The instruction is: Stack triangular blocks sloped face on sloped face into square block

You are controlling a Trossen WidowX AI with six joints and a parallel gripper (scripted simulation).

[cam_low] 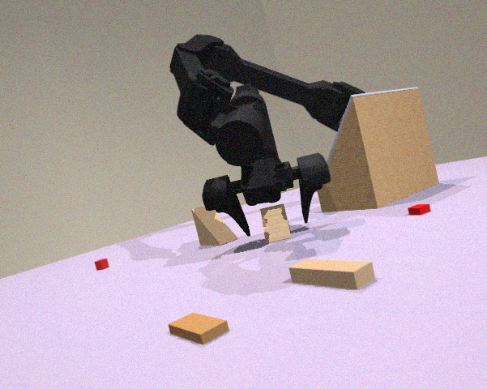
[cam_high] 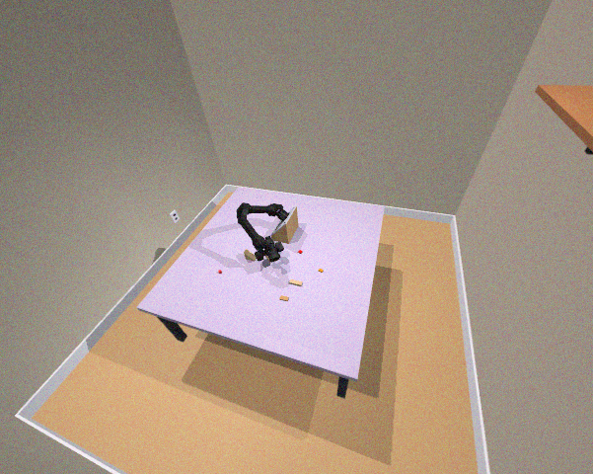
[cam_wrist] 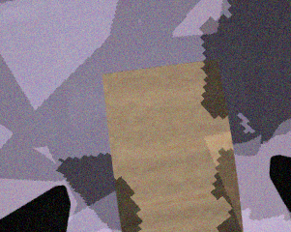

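Now: the triangular wooden block 10 mm above my gripper tip. Also, from my gripper tip: flat tan block 260 mm to the left, 130 mm ahead; then dark flat tile 260 mm ahead, 230 mm to the left, 10 mm below; then orange cube 360 mm to the left, 10 mm below, 10 mm behind.
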